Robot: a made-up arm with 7 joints. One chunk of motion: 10 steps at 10 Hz.
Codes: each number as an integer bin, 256 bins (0 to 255) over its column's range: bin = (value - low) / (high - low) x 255, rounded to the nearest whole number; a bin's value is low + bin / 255 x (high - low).
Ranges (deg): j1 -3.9..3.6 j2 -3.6..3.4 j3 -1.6..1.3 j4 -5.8..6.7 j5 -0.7..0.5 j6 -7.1..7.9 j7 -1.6..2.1
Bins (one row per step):
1: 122 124 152 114 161 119 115
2: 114 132 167 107 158 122 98
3: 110 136 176 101 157 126 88
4: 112 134 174 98 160 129 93
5: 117 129 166 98 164 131 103
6: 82 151 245 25 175 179 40
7: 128 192 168 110 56 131 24
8: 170 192 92 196 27 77 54
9: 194 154 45 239 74 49 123
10: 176 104 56 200 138 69 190
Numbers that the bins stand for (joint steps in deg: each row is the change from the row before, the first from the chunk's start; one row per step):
1: -0.312 -0.196 0.129 -0.212 0.058 -0.100 0.069
2: -0.547 0.024 0.299 -0.555 0.044 0.076 -0.178
3: -0.665 0.133 0.402 -0.849 0.039 0.312 -0.323
4: -0.606 0.078 0.379 -0.996 0.053 0.488 -0.251
5: -0.459 -0.059 0.288 -0.996 0.072 0.606 -0.105
6: -1.488 0.545 1.186 -4.575 0.124 3.429 -1.020
7: -0.135 1.671 0.311 -0.408 -0.436 0.606 -1.252
8: 1.100 1.671 -0.554 3.808 -0.573 -2.571 -0.816
9: 1.806 0.627 -1.088 5.916 -0.352 -4.218 0.185
10: 1.276 -0.745 -0.963 4.004 -0.051 -3.041 1.157

